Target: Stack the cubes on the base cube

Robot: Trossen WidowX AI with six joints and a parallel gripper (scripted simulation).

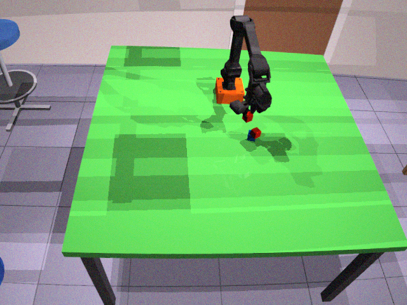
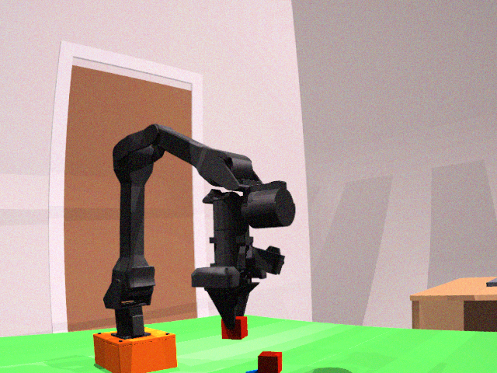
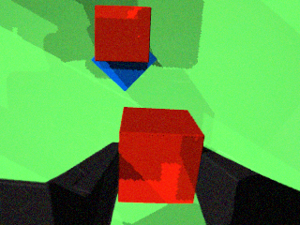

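The blue cube is 20 mm ahead of my gripper tip, 30 mm to the left of it and 100 mm below it.
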